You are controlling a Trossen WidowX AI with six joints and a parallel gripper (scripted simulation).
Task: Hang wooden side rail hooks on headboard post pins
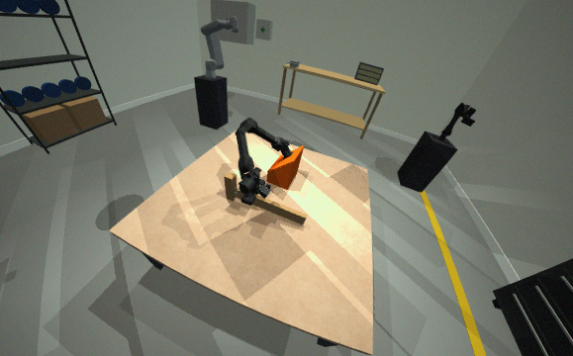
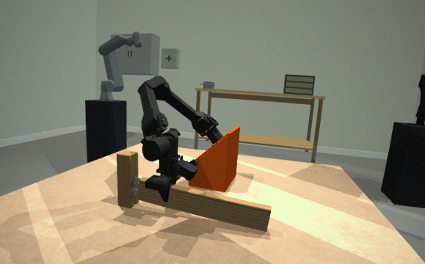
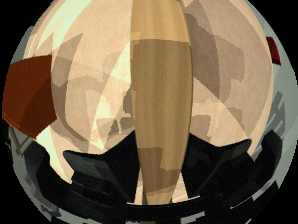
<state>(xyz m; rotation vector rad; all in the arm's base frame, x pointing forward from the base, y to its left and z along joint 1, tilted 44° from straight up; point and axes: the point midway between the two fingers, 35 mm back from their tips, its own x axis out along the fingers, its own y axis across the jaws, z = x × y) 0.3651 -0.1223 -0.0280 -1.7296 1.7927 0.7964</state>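
Right now my gripper tip is 14 cm to the left of the headboard post and 4 cm below it.
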